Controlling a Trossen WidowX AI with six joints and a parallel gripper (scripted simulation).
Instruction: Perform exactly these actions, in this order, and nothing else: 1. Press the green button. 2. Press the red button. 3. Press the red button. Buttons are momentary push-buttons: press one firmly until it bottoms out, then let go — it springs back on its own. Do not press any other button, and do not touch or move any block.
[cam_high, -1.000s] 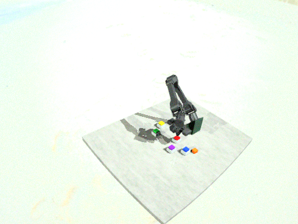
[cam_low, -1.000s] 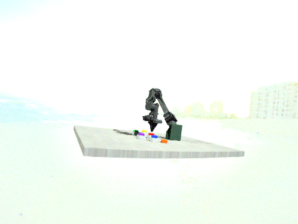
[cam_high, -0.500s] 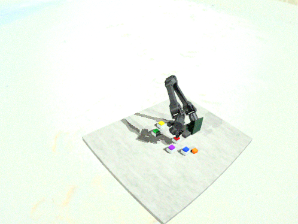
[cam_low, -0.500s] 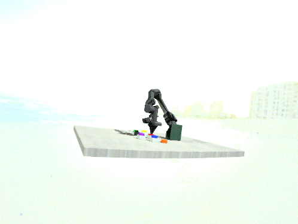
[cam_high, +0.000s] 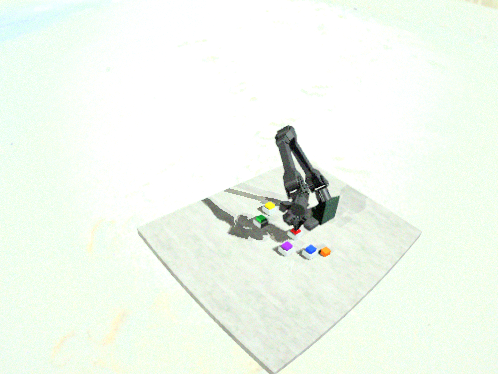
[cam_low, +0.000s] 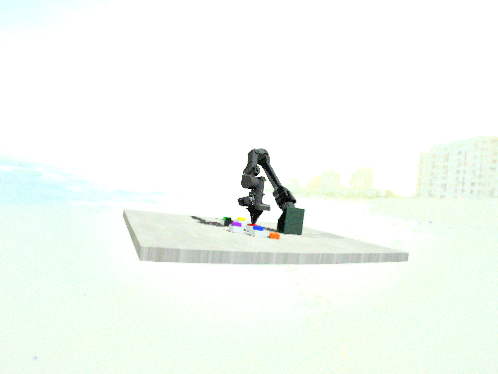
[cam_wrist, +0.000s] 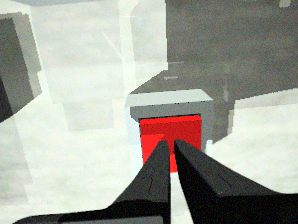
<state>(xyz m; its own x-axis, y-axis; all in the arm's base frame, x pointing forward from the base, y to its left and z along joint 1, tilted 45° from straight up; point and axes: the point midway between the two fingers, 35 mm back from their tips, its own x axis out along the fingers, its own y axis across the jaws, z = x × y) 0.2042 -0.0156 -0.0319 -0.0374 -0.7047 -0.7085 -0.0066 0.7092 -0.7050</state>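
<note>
The red button is 10 mm below my gripper tip. Round my gripper tip: purple button: 100 mm ahead, 50 mm to the left; then green button: 150 mm to the right, 70 mm ahead; then blue button: 130 mm to the left, 40 mm ahead.
</note>
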